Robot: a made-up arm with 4 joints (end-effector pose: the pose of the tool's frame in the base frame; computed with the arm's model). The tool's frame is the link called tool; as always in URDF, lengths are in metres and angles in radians.
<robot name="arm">
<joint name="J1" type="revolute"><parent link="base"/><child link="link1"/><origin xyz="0.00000 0.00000 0.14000" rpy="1.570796 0.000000 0.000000"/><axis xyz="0 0 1"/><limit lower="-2.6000" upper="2.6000" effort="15" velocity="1.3"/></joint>
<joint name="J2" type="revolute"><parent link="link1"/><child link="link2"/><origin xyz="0.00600 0.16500 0.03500" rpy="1.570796 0.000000 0.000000"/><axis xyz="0 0 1"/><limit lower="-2.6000" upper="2.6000" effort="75" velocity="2"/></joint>
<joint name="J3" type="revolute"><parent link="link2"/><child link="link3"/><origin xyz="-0.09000 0.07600 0.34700" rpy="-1.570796 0.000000 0.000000"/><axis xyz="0 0 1"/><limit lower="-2.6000" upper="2.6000" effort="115" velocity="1.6"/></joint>
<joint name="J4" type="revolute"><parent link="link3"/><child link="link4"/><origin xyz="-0.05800 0.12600 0.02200" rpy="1.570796 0.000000 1.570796"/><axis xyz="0 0 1"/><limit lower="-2.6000" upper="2.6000" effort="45" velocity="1.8"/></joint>
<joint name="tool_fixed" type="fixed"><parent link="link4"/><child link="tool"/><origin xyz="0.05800 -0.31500 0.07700" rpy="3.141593 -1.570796 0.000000"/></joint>
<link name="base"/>
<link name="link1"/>
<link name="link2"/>
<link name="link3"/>
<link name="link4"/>
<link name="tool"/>
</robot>
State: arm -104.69 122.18 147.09 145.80
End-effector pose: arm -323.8 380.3 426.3 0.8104 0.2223 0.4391 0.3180
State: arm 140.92 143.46 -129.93 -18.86
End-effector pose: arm 24.2 -186.1 439.0 0.4170 0.6063 -0.1404 0.6624
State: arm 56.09 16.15 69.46 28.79
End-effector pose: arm -142.3 218.0 -159.3 0.4428 0.0968 -0.8874 0.0837
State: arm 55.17 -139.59 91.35 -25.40
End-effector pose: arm 117.9 -282.7 22.3 0.1611 0.2624 -0.5188 0.7975
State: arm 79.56 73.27 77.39 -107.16
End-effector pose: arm 184.9 -171.3 9.8 0.1043 -0.1223 0.0133 -0.9869
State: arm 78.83 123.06 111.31 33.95
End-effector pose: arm 353.1 248.1 423.4 0.0315 -0.2474 -0.7006 -0.6686
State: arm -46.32 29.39 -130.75 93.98
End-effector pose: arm -266.8 -301.8 -277.3 0.1078 -0.1343 -0.5222 0.8352
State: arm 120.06 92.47 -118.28 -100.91
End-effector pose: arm 133.9 239.2 121.7 0.9266 -0.1318 -0.2783 0.2158
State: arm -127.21 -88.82 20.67 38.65
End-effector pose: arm 201.1 -234.8 125.3 0.1806 0.7760 0.6043 -0.0068
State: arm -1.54 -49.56 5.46 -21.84
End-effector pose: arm -211.4 46.4 27.8 0.8958 -0.1468 -0.1097 0.4049
